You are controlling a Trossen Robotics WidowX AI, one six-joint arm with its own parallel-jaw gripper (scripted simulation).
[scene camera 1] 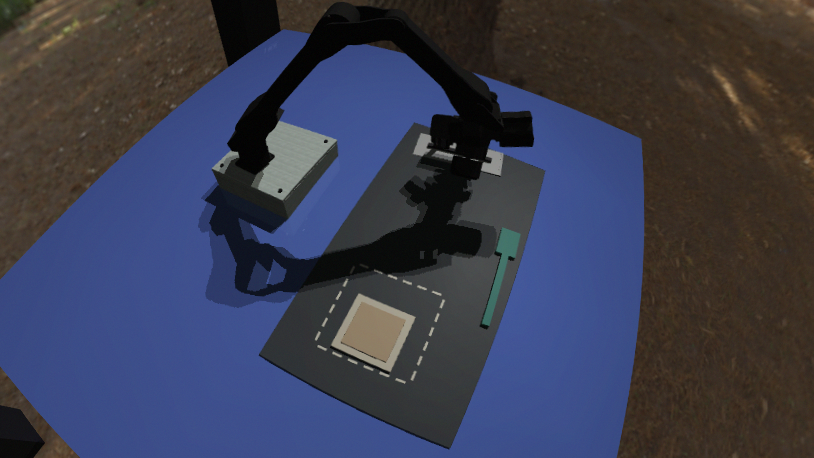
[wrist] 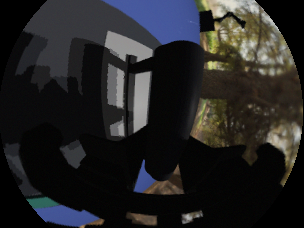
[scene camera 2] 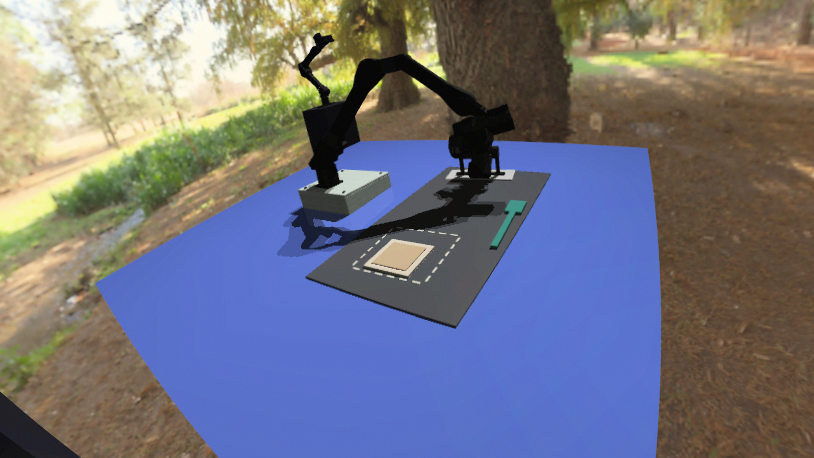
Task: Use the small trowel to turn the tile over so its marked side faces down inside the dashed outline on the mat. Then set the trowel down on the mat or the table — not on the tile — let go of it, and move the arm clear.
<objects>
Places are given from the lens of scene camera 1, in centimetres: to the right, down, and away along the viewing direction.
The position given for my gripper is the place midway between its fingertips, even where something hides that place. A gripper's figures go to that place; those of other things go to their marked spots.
my gripper (scene camera 1: 472, 133): 15, -21, 82
light grey pad (scene camera 1: 424, 147): 4, -19, 86
</objects>
